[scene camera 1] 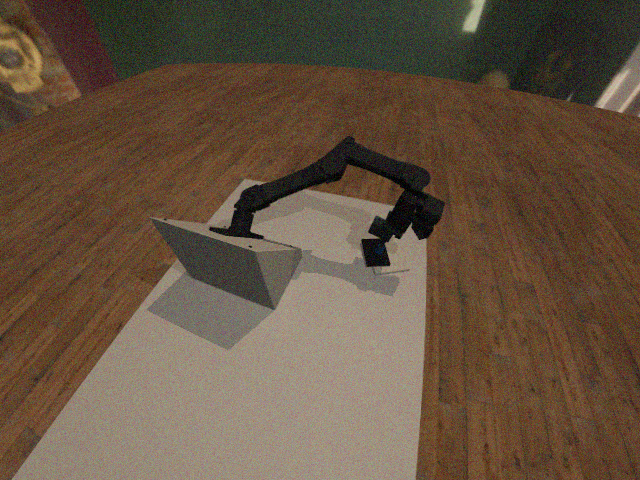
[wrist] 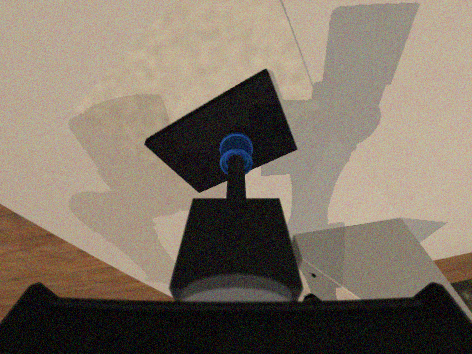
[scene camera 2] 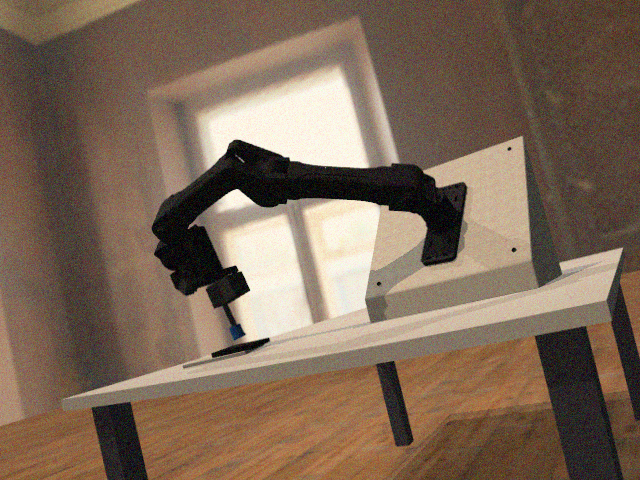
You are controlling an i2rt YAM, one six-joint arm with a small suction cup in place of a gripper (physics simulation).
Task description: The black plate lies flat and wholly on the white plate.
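Places are measured from the arm's base along level axes (x ahead, y left, z up), in millimetres.
Pixels of known places: hand, tool point: (scene camera 1: 378, 251) (wrist: 236, 147) (scene camera 2: 239, 337); arm's base, link origin: (scene camera 1: 238, 235) (scene camera 2: 445, 223).
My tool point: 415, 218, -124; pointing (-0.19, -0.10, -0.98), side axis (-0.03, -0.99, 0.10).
Observation:
Ahead of a thing's pixels: the offset from my tool point to its top centre, as dx, dy, dz. Level surfaces: height alone.
The black plate {-10, +9, -15} (scene camera 1: 370, 255) (scene camera 2: 243, 347) (wrist: 190, 152) is a thin dark square. It lies flat on the table's right side, on top of the white plate {+26, +25, -25} (wrist: 190, 49) (scene camera 1: 396, 270). The white plate is a thin pale sheet that hardly stands out from the table, and shadow hides parts of its outline. My gripper (scene camera 1: 381, 250) (scene camera 2: 236, 330) (wrist: 236, 148) is a blue suction cup on a short black stem. It stands just above the middle of the black plate and holds nothing. I cannot tell whether the cup touches the plate.
A grey wedge-shaped mount (scene camera 1: 227, 263) (scene camera 2: 496, 196) carries the arm's base at the table's left. The white table top {dz -31} (scene camera 1: 284, 387) (scene camera 2: 361, 346) ends close to the plates on the right, above a wooden floor (scene camera 1: 516, 310).

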